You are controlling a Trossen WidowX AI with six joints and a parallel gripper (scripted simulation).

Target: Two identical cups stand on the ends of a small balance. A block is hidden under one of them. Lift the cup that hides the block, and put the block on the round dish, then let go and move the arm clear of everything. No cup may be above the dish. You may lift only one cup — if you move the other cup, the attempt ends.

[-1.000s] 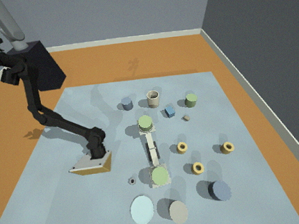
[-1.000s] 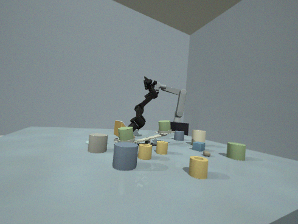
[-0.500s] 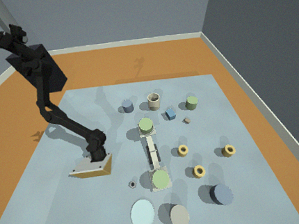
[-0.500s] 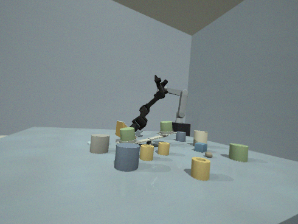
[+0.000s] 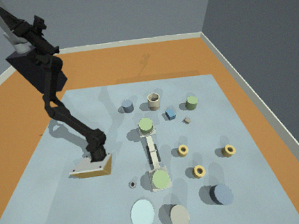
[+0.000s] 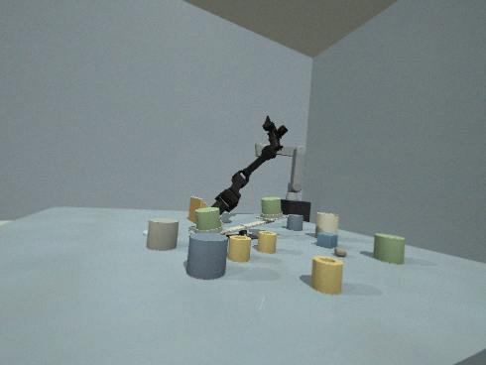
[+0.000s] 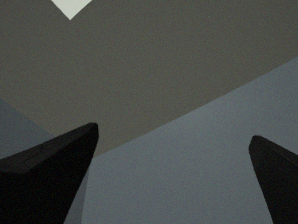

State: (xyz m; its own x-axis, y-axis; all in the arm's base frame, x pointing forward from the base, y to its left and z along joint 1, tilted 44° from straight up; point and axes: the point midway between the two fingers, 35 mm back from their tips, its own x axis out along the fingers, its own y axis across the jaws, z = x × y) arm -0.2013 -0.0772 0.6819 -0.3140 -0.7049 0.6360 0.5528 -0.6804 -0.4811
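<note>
Now: the grey block 530 mm ahead of my gripper tip, 540 mm to the right of it and 570 mm below it. From my gripper tip the other things lie so: blue cube: 650 mm ahead, 180 mm to the right, 590 mm below; then beige cup: 560 mm ahead, 70 mm to the right, 570 mm below; then brown lump: 750 mm ahead, 240 mm to the right, 600 mm below.
</note>
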